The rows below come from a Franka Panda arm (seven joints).
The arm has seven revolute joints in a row. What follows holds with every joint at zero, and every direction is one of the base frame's.
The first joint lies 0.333 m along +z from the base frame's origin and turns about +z.
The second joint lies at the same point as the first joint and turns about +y.
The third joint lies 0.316 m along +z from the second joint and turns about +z.
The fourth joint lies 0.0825 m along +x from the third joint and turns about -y.
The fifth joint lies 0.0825 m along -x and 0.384 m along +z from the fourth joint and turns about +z.
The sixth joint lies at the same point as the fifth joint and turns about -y.
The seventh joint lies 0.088 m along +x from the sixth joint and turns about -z.
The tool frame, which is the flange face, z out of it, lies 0.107 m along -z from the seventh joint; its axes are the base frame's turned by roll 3.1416, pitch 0 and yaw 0 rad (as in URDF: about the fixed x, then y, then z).
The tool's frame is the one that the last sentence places.
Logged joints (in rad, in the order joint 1, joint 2, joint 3, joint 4, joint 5, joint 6, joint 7), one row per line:
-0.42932, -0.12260, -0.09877, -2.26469, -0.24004, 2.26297, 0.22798
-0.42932, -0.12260, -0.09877, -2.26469, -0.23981, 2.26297, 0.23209
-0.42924, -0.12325, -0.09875, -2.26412, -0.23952, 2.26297, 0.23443
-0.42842, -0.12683, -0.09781, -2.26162, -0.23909, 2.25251, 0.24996
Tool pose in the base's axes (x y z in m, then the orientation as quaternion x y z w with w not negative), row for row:
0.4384, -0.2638, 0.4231, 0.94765, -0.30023, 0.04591, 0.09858
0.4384, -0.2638, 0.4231, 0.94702, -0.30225, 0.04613, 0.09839
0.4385, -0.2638, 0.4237, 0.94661, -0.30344, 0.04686, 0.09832
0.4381, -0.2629, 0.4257, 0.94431, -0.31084, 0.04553, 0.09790
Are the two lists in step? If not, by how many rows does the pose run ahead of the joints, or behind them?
They are in step.
